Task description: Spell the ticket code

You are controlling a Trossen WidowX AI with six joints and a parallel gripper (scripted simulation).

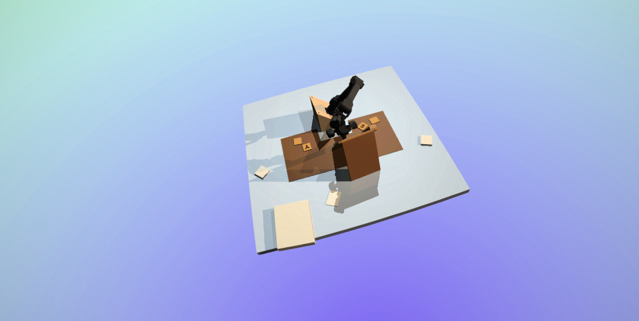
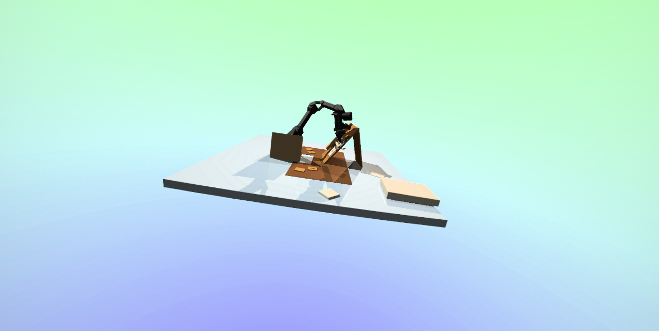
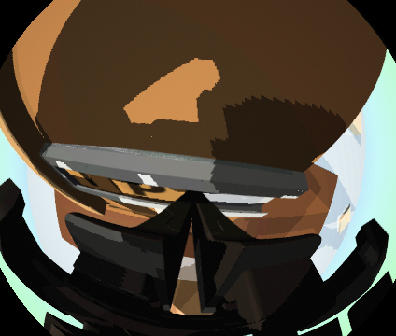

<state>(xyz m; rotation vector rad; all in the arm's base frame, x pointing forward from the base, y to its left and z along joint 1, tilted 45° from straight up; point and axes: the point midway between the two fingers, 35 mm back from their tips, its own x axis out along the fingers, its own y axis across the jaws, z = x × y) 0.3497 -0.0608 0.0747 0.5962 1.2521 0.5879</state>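
The tan letter tile is 17 cm behind my gripper tip, 23 cm to the right of it and 16 cm below it. Round my gripper tip: white ticket: 5 cm behind, 8 cm below; dark brown mat: 15 cm behind, 1 cm to the right, 16 cm below; cream block: 38 cm ahead, 43 cm to the right, 14 cm below.
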